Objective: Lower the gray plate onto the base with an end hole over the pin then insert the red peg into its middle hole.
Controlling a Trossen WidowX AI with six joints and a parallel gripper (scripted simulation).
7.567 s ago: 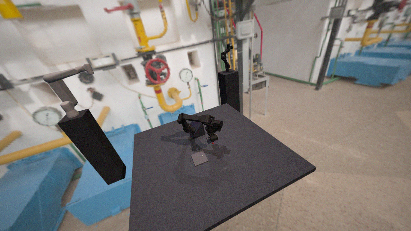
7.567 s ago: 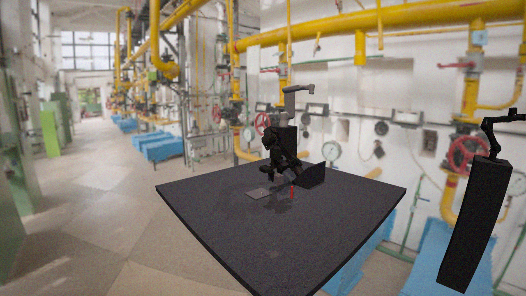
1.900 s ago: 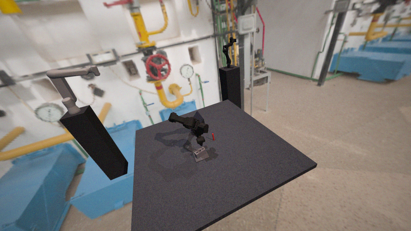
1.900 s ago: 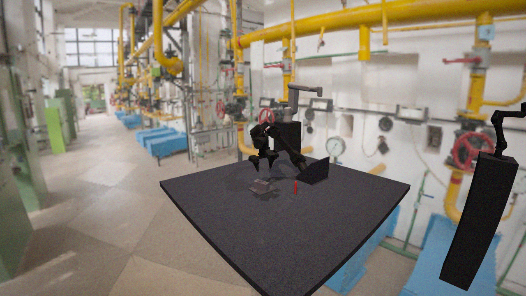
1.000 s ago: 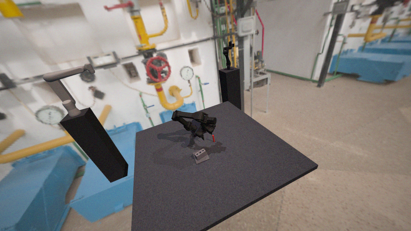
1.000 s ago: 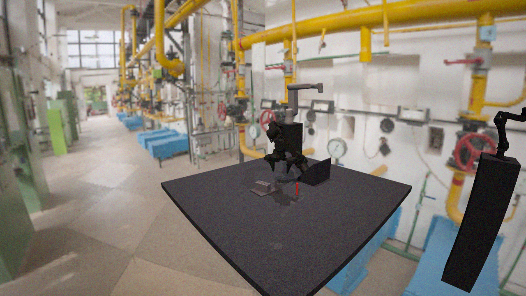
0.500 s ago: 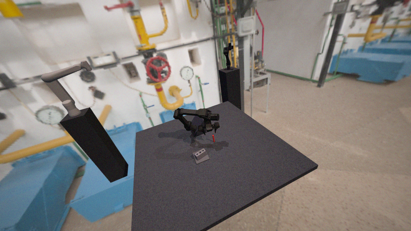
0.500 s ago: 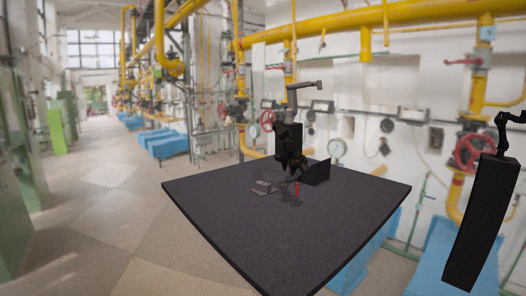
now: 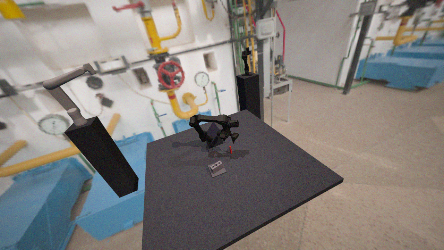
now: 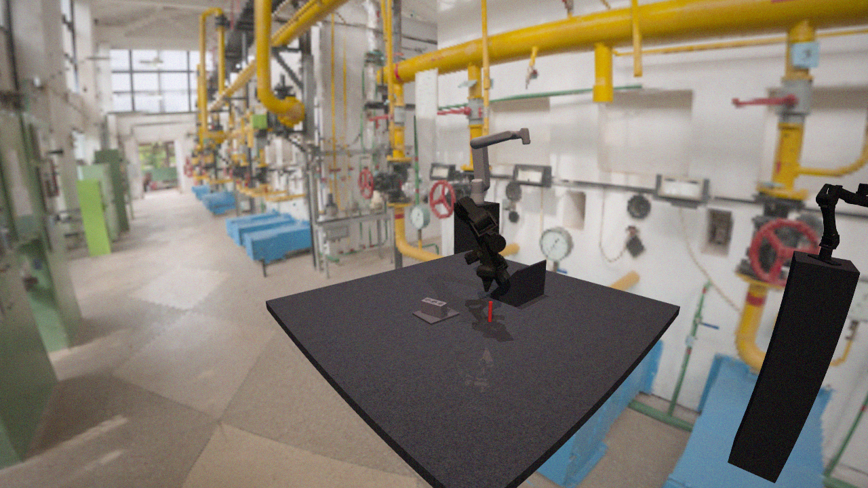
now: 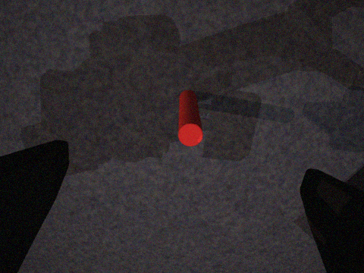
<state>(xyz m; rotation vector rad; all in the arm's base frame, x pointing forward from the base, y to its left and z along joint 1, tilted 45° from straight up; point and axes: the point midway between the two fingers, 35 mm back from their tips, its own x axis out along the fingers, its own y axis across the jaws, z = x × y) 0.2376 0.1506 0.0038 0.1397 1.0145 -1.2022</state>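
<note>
Right now the red peg is 10 cm below my gripper tip, 1 cm to the left of it and 1 cm behind it. The rest, counted from my gripper tip: gray base (16 cm to the right, 13 cm below, 10 cm ahead); gray plate (18 cm to the right, 11 cm ahead, 9 cm below).
</note>
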